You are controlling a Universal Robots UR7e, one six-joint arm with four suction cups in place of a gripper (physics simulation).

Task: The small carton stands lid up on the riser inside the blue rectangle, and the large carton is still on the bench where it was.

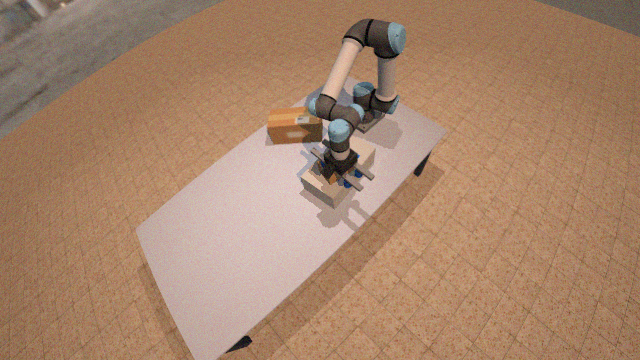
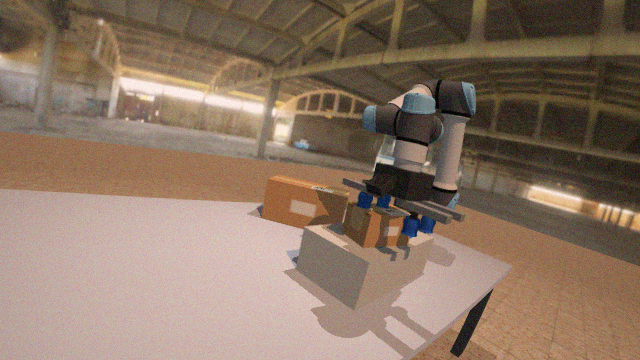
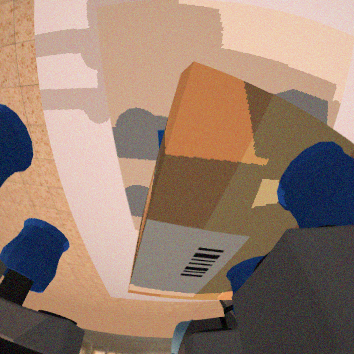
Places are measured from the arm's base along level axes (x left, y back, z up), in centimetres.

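Pixels of known places: hand, tool point: (image 2: 393,221) (image 3: 142,212).
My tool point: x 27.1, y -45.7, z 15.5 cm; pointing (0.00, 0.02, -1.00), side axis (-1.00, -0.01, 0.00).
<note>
For each thing: its top centre in the pictures, then the offset to it from my tool point. Level surfaces: height alone.
- small brown carton, top centre: (image 3: 232,254) (image 2: 383,208) (image 1: 335,160) dx -4.9, dy +1.3, dz +1.4 cm
- pale riser, top centre: (image 3: 222,211) (image 2: 378,233) (image 1: 339,161) dx -7.6, dy +5.8, dz -6.6 cm
- blue rectangle, top centre: (image 3: 222,211) dx -7.6, dy +5.8, dz -6.6 cm
- large carton, top centre: (image 2: 310,184) (image 1: 293,115) dx -47.9, dy +9.3, dz -3.1 cm
- bench, surface height: dz -18.6 cm
The small brown carton (image 2: 371,227) (image 1: 331,178) (image 3: 207,140) is on top of the pale riser (image 2: 340,268) (image 1: 322,191) (image 3: 140,70), its barcode label facing up. I cannot tell whether it rests on the riser or hangs just above it. My gripper (image 2: 396,212) (image 1: 341,172) is right over the carton. Two blue cups press on its lid and the other two hang past its side. A bit of the blue rectangle (image 3: 161,138) shows beside the carton; the rest is hidden. The large carton (image 1: 293,127) (image 2: 295,203) lies on the bench (image 1: 223,246) (image 2: 133,268) behind the riser.
The riser stands near the bench's right end, close to the arm's base (image 1: 368,121). The large carton sits by the far edge, a short gap from the riser. Tiled floor lies all around the bench.
</note>
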